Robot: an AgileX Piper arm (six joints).
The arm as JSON. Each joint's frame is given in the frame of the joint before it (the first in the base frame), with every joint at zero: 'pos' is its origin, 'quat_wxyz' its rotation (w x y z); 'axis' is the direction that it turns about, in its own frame. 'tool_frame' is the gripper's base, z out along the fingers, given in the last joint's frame.
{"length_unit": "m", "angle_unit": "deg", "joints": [
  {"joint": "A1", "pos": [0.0, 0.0, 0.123], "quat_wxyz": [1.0, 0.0, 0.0, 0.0], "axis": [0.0, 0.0, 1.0]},
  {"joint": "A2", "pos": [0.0, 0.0, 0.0], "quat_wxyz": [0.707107, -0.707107, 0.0, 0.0], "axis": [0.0, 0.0, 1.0]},
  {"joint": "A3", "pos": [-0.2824, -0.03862, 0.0], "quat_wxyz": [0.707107, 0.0, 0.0, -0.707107], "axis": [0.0, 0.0, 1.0]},
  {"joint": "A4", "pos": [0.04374, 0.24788, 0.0], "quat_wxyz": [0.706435, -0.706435, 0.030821, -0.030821], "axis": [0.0, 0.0, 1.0]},
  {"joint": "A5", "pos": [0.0, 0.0, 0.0], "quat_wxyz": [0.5, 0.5, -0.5, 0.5], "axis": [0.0, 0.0, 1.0]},
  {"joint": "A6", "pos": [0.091, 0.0, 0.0], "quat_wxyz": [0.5, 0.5, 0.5, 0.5], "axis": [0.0, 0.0, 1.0]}
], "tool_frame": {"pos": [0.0, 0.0, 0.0], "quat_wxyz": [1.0, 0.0, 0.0, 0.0]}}
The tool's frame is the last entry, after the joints.
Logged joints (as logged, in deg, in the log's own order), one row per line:
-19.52, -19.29, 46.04, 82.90, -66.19, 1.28
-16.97, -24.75, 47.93, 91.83, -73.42, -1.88
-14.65, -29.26, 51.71, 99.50, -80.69, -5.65
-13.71, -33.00, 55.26, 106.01, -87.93, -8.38
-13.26, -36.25, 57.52, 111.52, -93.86, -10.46
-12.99, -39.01, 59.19, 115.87, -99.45, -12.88
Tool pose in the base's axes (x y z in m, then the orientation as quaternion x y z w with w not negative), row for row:
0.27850, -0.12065, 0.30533, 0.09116, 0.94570, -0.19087, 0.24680
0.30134, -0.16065, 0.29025, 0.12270, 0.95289, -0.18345, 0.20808
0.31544, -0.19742, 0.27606, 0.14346, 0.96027, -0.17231, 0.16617
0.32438, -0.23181, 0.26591, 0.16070, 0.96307, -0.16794, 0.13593
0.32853, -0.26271, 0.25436, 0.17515, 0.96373, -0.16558, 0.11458
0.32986, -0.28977, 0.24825, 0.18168, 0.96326, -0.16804, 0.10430
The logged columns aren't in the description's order. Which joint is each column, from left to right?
Columns, left to right: A4, A1, A5, A2, A3, A6.
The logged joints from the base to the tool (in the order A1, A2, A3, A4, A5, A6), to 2 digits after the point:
-19.29, 82.90, -66.19, -19.52, 46.04, 1.28
-24.75, 91.83, -73.42, -16.97, 47.93, -1.88
-29.26, 99.50, -80.69, -14.65, 51.71, -5.65
-33.00, 106.01, -87.93, -13.71, 55.26, -8.38
-36.25, 111.52, -93.86, -13.26, 57.52, -10.46
-39.01, 115.87, -99.45, -12.99, 59.19, -12.88

